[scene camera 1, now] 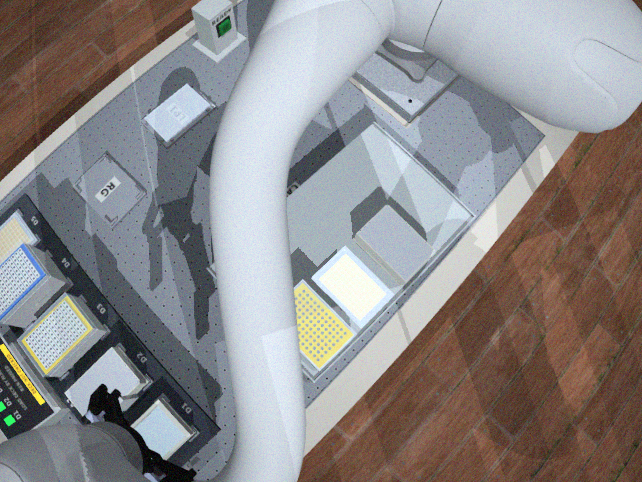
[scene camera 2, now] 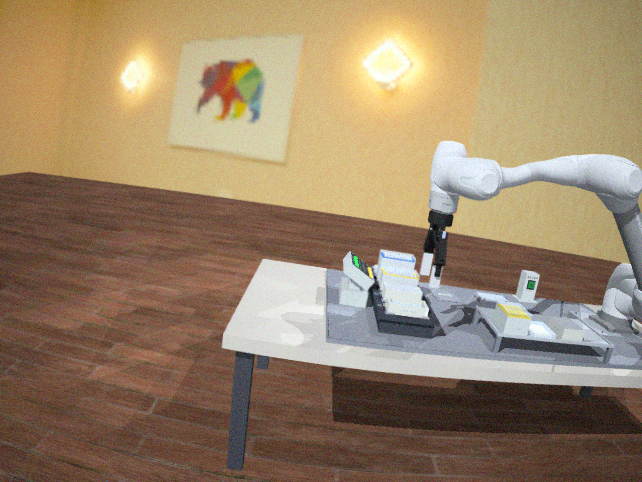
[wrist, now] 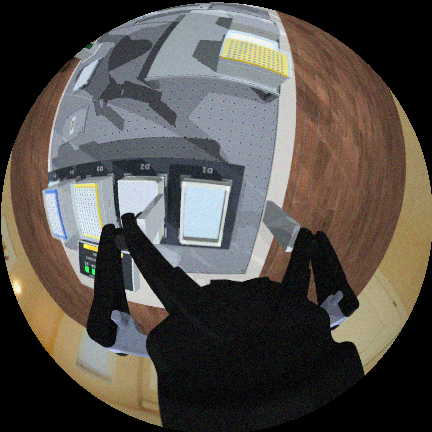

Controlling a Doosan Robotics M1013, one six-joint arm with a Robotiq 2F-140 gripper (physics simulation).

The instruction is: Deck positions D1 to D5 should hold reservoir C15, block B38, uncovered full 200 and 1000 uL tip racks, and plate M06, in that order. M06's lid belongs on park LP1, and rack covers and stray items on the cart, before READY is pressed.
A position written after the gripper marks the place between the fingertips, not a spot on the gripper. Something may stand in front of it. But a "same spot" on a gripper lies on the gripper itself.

The gripper shows in scene camera 1, in scene camera 2 (428,280) and in the wrist view. The same spot on the gripper: (wrist: 109,323) is (scene camera 1: 101,410).
